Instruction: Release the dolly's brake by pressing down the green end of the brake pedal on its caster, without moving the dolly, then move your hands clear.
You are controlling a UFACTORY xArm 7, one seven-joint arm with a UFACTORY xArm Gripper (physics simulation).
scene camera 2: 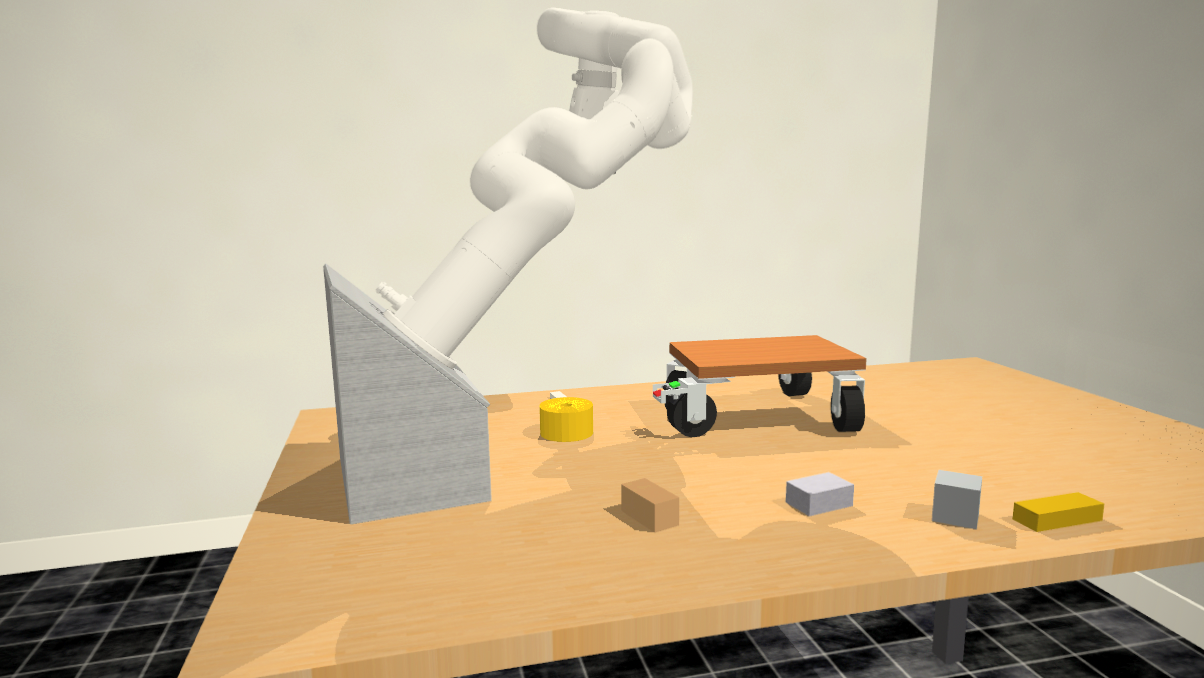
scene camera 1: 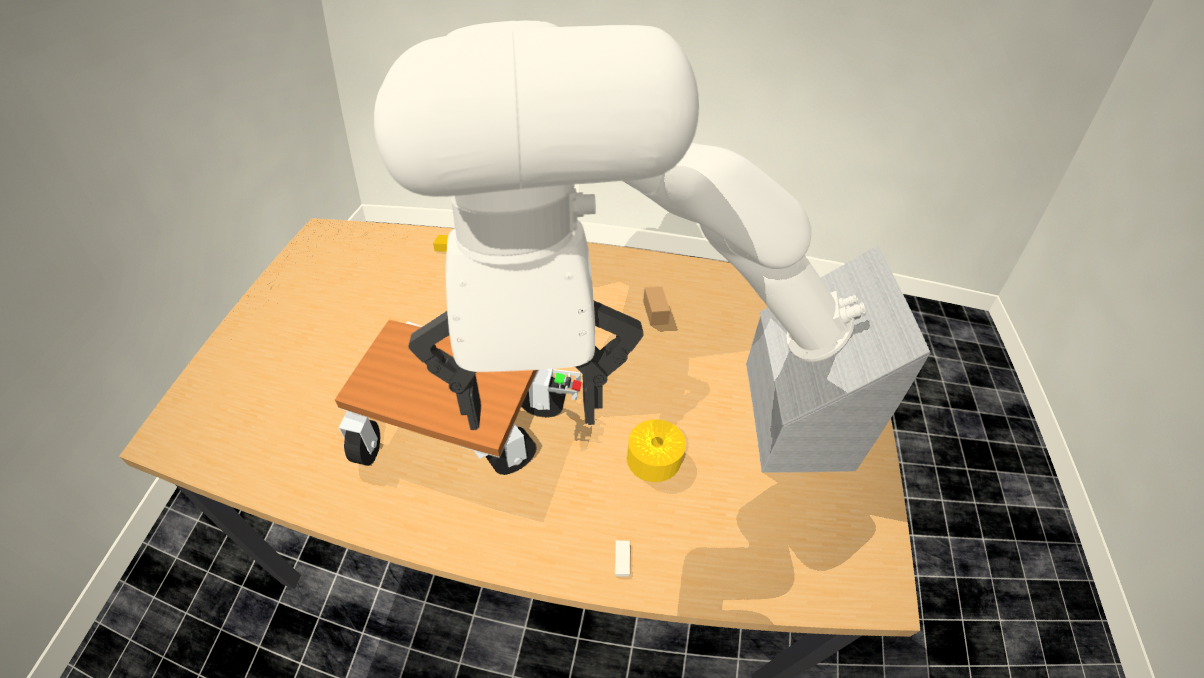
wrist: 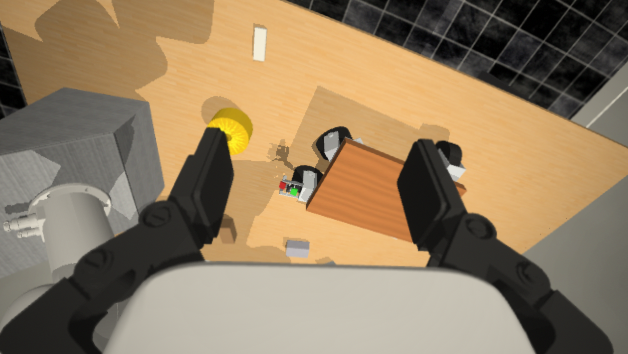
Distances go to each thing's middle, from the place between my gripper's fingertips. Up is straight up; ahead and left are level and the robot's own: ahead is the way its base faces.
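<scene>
From my hand, the yellow cylinder [scene camera 1: 656,447] is a little behind, far to the right and far below. The lavender block [scene camera 2: 821,493] is 24 cm ahead of my hand, 63 cm to the right of it and 43 cm below it. As for the tan block [scene camera 2: 657,509], it sits a touch ahead of my hand, far to the right of it and far below it. And the dolly [scene camera 1: 390,384] is far ahead of my hand, far to the right of it, and far below it too.
</scene>
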